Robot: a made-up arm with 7 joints.
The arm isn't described. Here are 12 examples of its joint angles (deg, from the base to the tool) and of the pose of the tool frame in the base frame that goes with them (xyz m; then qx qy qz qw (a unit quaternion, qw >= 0)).
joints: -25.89 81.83 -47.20 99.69 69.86 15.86 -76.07
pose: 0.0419 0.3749 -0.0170 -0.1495 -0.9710 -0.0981 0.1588
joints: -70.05 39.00 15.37 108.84 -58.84 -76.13 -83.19
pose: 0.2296 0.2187 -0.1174 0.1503 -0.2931 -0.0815 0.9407
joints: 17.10 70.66 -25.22 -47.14 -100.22 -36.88 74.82
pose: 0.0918 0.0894 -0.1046 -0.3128 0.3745 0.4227 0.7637
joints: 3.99 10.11 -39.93 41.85 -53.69 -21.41 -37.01
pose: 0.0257 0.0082 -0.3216 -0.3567 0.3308 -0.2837 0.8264
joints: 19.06 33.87 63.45 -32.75 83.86 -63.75 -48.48
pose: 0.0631 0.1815 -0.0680 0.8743 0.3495 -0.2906 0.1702
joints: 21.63 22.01 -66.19 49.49 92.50 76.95 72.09
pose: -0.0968 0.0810 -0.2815 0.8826 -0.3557 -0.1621 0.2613
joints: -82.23 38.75 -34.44 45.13 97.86 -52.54 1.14
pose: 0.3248 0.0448 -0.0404 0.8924 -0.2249 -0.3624 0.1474
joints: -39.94 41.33 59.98 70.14 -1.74 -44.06 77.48
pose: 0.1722 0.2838 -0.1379 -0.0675 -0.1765 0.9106 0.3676
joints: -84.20 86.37 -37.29 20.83 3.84 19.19 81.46
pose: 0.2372 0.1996 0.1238 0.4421 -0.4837 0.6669 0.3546
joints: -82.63 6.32 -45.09 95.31 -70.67 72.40 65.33
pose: 0.2715 -0.0096 -0.1702 0.3540 0.6748 0.3039 0.5719
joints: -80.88 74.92 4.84 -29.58 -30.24 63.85 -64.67
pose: 0.1568 0.1022 0.1541 0.4398 -0.0298 -0.3937 0.8067
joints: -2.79 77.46 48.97 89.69 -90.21 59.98 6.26
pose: 0.0262 0.3418 -0.0984 -0.5936 0.2126 0.4918 0.6005
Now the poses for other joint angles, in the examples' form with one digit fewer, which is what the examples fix.
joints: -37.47 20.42 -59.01 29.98 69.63 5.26 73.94
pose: 0.193 -0.031 -0.247 0.545 -0.577 -0.037 0.607
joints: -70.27 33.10 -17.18 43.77 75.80 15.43 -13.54
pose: 0.335 0.090 -0.035 0.824 0.082 0.081 0.555
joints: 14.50 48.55 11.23 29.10 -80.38 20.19 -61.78
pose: 0.049 0.253 -0.215 -0.430 0.192 -0.150 0.869
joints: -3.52 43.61 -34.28 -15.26 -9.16 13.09 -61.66
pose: 0.121 0.054 -0.205 0.109 0.303 -0.732 0.600
